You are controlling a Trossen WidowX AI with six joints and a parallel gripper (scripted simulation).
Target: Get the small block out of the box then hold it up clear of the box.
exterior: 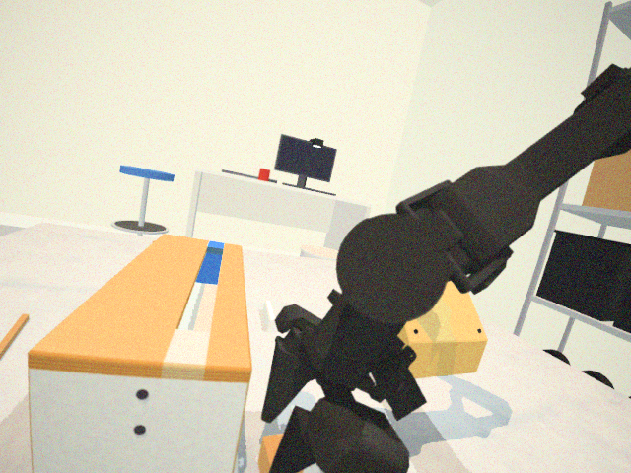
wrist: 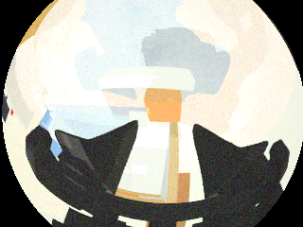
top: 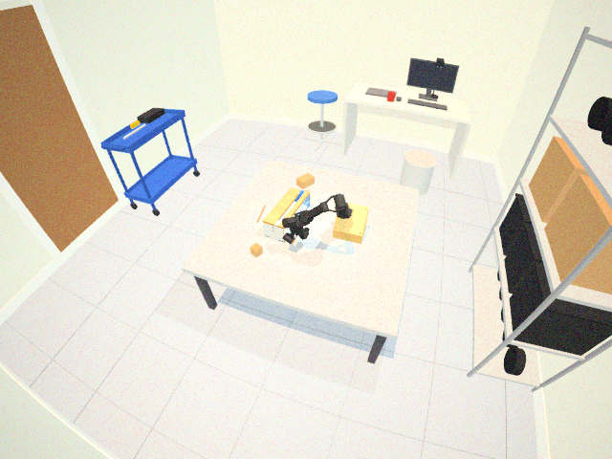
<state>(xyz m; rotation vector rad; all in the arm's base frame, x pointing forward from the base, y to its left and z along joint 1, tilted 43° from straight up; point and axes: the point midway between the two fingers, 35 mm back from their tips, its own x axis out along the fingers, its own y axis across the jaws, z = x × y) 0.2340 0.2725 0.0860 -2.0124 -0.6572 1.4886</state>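
Right now the small block is 1 cm behind my gripper tip and 2 cm below it. From my gripper tip the other things lie so: box: 7 cm ahead, 17 cm to the right, 2 cm above; then thin stick: 31 cm ahead, 14 cm to the right, 3 cm below.
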